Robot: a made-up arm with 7 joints.
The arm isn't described. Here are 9 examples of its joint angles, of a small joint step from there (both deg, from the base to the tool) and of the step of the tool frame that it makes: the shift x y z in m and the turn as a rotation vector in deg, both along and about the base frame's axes.
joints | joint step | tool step
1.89 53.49 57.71 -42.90 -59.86 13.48 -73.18 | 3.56 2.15 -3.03 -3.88 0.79 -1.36 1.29 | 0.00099 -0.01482 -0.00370 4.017 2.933 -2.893
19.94 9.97 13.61 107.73 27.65 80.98 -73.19 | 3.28 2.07 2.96 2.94 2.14 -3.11 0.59 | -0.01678 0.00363 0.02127 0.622 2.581 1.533
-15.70 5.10 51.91 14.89 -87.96 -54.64 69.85 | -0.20 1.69 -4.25 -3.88 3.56 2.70 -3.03 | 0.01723 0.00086 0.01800 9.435 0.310 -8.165
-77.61 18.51 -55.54 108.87 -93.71 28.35 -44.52 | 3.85 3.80 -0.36 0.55 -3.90 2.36 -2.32 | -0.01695 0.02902 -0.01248 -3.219 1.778 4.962
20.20 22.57 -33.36 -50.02 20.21 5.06 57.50 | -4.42 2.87 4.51 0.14 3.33 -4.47 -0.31 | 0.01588 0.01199 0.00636 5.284 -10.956 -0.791
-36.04 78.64 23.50 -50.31 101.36 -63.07 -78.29 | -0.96 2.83 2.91 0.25 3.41 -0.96 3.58 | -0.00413 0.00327 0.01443 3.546 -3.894 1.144
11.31 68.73 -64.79 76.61 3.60 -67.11 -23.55 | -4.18 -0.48 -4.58 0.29 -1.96 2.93 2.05 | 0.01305 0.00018 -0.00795 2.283 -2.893 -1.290
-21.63 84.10 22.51 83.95 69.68 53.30 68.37 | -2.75 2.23 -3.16 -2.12 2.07 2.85 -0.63 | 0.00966 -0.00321 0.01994 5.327 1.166 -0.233
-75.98 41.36 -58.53 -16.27 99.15 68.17 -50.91 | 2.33 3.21 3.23 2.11 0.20 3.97 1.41 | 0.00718 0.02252 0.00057 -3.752 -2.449 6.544
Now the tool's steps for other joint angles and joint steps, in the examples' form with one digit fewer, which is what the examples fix.
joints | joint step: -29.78 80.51 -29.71 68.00 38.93 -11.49 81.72 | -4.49 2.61 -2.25 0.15 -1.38 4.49 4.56
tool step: 0.0067 0.0034 0.0251 6.80 -7.74 -0.56
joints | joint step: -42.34 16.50 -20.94 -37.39 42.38 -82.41 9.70 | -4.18 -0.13 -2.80 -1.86 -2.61 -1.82 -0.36
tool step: -0.0053 -0.0040 0.0088 0.22 -5.00 -7.22
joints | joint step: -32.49 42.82 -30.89 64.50 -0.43 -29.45 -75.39 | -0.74 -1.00 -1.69 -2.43 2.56 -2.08 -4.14
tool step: 0.0067 -0.0158 -0.0010 -1.42 2.24 -8.80
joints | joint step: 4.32 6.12 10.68 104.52 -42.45 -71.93 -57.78 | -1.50 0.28 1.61 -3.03 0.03 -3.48 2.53
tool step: 0.0173 0.0042 -0.0029 5.18 -6.04 0.86
